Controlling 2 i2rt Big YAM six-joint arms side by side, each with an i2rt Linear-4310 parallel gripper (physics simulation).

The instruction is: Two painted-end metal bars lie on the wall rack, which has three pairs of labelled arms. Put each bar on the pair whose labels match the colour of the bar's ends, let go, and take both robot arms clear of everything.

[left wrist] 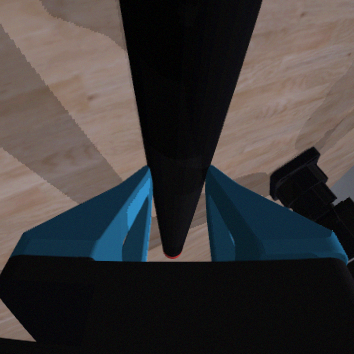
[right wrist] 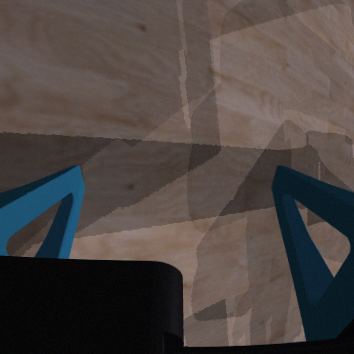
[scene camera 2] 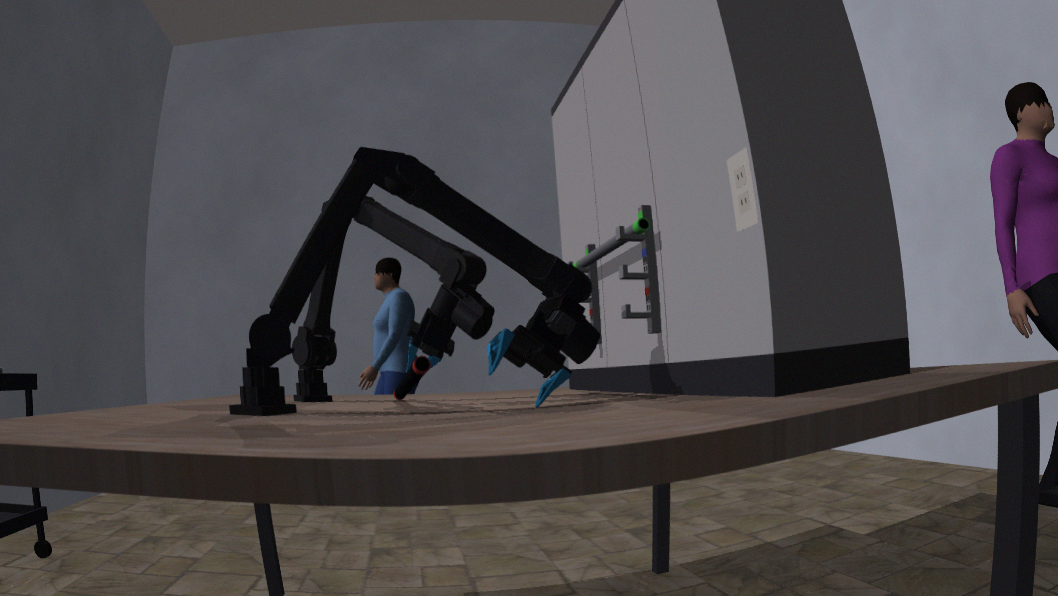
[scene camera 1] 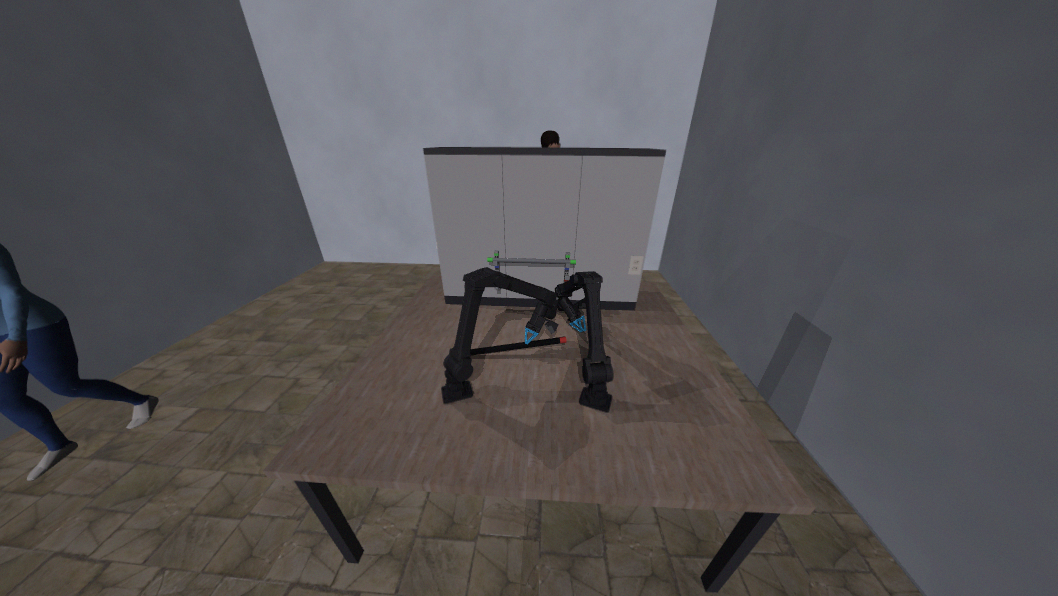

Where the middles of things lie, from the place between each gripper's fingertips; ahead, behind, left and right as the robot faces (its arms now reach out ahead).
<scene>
Now: left hand 1 cm past the red-ended bar [left wrist: 184, 68], 6 cm to the right of it and 1 cm above it. Round my left hand: socket plate [scene camera 2: 749, 218]: 47 cm ahead, 60 cm to the right, 24 cm above; then green-ended bar [scene camera 2: 610, 245]: 44 cm ahead, 26 cm above.
Now: right hand 180 mm past the red-ended bar, 360 mm to the right of it and 20 mm below it. From my right hand the other things lie so: socket plate 300 mm ahead, 300 mm to the right, 270 mm above; then green-ended bar 270 mm ahead, 300 mm to the left, 290 mm above.
</scene>
